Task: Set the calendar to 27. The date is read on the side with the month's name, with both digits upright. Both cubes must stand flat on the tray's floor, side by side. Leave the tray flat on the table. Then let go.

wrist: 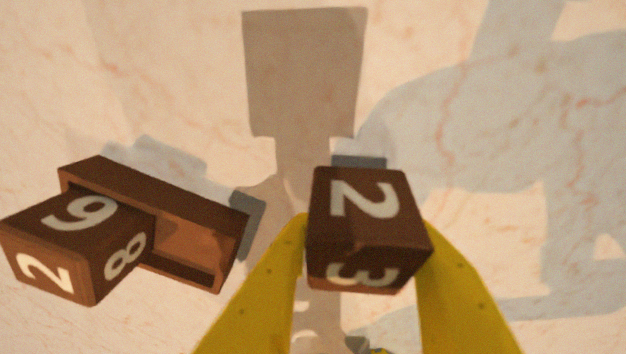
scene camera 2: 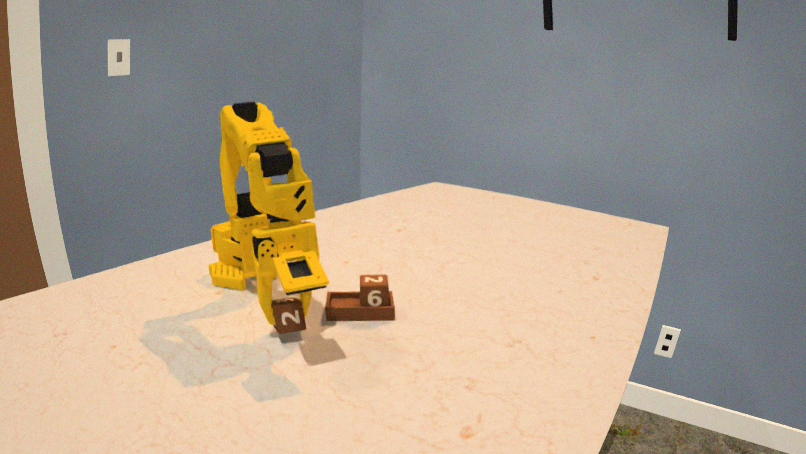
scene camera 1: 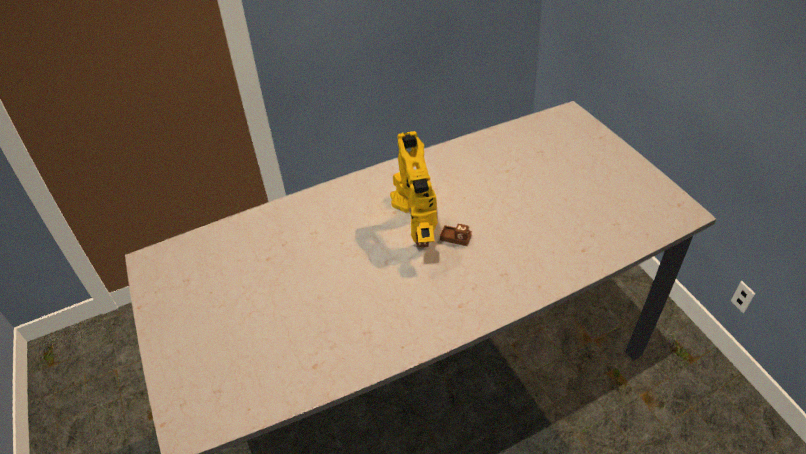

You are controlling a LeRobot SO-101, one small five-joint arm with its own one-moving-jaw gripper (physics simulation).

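Note:
My gripper [scene camera 1: 422, 243] [scene camera 2: 289, 313] [wrist: 364, 225] is shut on a dark brown cube [scene camera 1: 421, 244] [scene camera 2: 288, 316] [wrist: 367, 200]. The held cube shows a 2 lying on its side towards scene camera 2, and a 3 in the wrist view. It hangs a little above the table, left of the tray in scene camera 2. The brown tray [scene camera 1: 448, 239] [scene camera 2: 344, 313] [wrist: 175, 197] lies on the table. A second cube [scene camera 1: 463, 231] [scene camera 2: 374, 291] [wrist: 75, 220] stands in its right half, with an upright 6 towards scene camera 2, a 2 on top and an 8 towards the tray's bare half. No month's name is readable.
The pale table [scene camera 1: 293, 315] [scene camera 2: 479, 349] [wrist: 175, 60] bears the arm's yellow base [scene camera 1: 400, 201] [scene camera 2: 226, 275], behind the held cube. The arm's shadow falls on the table in front of and to the left of the gripper. Blue walls stand behind the table.

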